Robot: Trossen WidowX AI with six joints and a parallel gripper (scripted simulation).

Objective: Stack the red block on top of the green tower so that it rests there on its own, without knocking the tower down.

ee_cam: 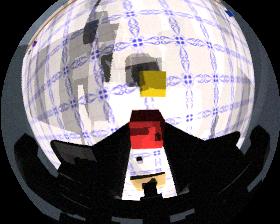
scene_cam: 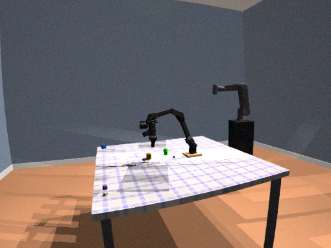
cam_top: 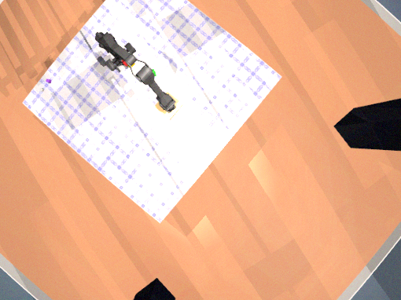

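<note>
Right now my gripper tip is 4 cm short of the yellow block, 2 cm to the left of it and 9 cm above it. Round my gripper tip: blue block (50 cm ahead, 44 cm to the right, 10 cm below); then red block (1 cm above); then purple block (33 cm ahead, 50 cm to the left, 10 cm below).
</note>
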